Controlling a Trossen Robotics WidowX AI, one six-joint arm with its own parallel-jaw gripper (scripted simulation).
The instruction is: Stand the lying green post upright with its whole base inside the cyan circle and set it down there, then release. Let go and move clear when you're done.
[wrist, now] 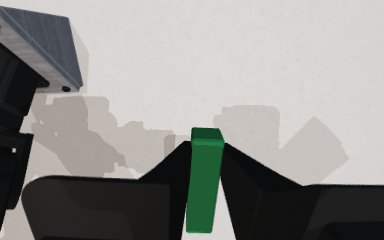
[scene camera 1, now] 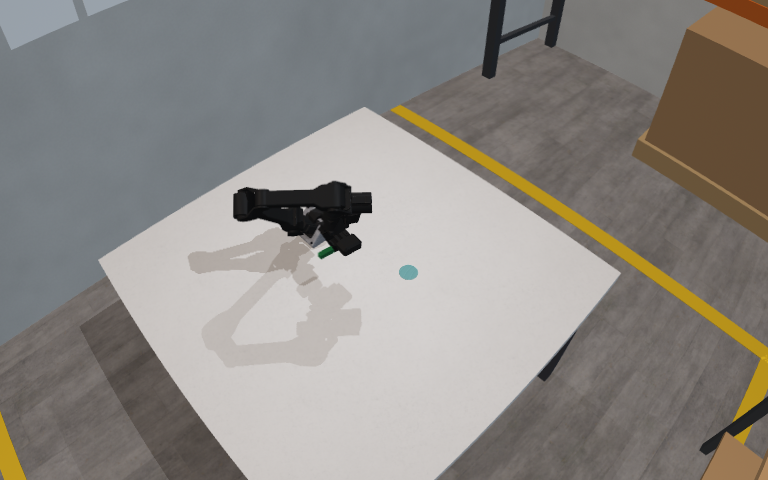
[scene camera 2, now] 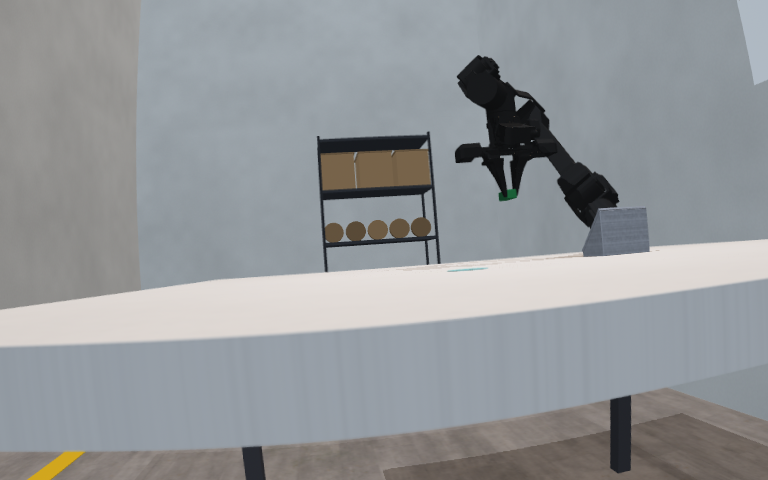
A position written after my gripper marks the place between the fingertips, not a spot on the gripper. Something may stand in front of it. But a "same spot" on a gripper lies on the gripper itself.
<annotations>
my gripper: wrist; scene camera 1 334,249; scene camera 2
same spot on my gripper: [wrist: 54,199] = [scene camera 2: 530,157]
</annotations>
